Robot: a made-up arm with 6 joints. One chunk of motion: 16 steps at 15 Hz.
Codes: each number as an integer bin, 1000 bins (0 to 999) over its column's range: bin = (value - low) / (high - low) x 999, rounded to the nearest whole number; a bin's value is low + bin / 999 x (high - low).
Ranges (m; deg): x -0.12..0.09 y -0.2..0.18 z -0.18..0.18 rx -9..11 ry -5..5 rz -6..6
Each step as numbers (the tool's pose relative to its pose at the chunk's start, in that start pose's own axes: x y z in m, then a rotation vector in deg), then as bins.
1 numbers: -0.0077 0.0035 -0.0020 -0.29 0.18 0.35
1 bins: 534 535 494 435 517 529
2 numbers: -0.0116 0.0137 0.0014 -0.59 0.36 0.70
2 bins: 516 562 503 420 535 558
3 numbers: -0.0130 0.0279 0.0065 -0.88 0.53 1.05
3 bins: 509 599 518 406 552 587
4 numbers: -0.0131 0.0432 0.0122 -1.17 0.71 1.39
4 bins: 509 639 533 391 570 615
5 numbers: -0.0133 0.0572 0.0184 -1.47 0.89 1.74
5 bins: 508 676 551 376 588 644
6 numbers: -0.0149 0.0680 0.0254 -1.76 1.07 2.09
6 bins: 500 705 570 362 606 673
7 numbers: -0.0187 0.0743 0.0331 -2.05 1.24 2.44
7 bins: 482 721 591 347 623 703
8 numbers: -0.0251 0.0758 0.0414 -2.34 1.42 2.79
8 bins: 451 725 614 333 641 732
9 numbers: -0.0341 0.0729 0.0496 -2.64 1.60 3.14
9 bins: 409 717 637 318 659 761
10 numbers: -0.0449 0.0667 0.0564 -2.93 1.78 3.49
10 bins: 357 701 656 303 677 790
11 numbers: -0.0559 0.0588 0.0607 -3.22 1.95 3.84
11 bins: 305 680 668 289 694 819
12 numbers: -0.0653 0.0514 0.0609 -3.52 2.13 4.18
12 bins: 260 661 668 274 712 847
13 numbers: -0.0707 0.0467 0.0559 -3.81 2.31 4.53
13 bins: 235 649 655 259 730 877
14 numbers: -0.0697 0.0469 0.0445 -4.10 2.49 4.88
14 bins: 239 649 623 245 748 906
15 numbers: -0.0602 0.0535 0.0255 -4.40 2.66 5.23
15 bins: 284 666 570 230 765 935
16 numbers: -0.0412 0.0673 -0.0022 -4.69 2.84 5.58
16 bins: 375 703 493 215 783 964
